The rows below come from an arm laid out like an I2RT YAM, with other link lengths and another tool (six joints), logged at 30 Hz.
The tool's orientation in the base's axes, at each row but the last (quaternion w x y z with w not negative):
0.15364, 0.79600, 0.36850, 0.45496
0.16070, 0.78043, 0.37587, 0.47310
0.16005, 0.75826, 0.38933, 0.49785
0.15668, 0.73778, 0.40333, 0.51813
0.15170, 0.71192, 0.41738, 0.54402
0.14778, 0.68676, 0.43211, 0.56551
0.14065, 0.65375, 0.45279, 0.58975
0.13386, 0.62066, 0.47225, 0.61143
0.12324, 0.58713, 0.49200, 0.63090
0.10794, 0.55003, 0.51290, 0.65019
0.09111, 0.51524, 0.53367, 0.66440
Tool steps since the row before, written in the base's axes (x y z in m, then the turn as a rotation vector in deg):
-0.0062, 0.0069, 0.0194, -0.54, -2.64, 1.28
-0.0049, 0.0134, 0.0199, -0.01, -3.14, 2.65
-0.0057, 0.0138, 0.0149, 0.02, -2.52, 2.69
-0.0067, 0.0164, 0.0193, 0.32, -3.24, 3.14
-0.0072, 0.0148, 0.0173, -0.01, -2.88, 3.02
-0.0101, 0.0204, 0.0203, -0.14, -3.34, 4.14
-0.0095, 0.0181, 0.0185, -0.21, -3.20, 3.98
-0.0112, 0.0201, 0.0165, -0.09, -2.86, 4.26
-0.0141, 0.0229, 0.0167, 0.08, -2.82, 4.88
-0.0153, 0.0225, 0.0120, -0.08, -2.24, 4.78
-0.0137, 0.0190, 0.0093, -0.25, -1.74, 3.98
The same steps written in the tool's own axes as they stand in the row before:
0.0149, 0.0038, -0.0150, -1.31, 2.30, -1.38
0.0209, 0.0010, -0.0128, -0.69, 3.69, -1.66
0.0186, -0.0020, -0.0098, -0.19, 3.33, -1.57
0.0238, -0.0006, -0.0109, -0.41, 4.20, -1.62
0.0220, -0.0005, -0.0092, -0.23, 3.76, -1.79
0.0288, -0.0022, -0.0097, 0.15, 4.75, -2.39
0.0266, -0.0007, -0.0071, 0.16, 4.53, -2.36
0.0277, -0.0029, -0.0052, 0.57, 4.61, -2.18
0.0311, -0.0043, -0.0042, 0.93, 5.14, -2.12
0.0288, -0.0072, -0.0019, 1.34, 4.73, -1.92
0.0244, -0.0063, 0.0000, 1.28, 3.81, -1.67

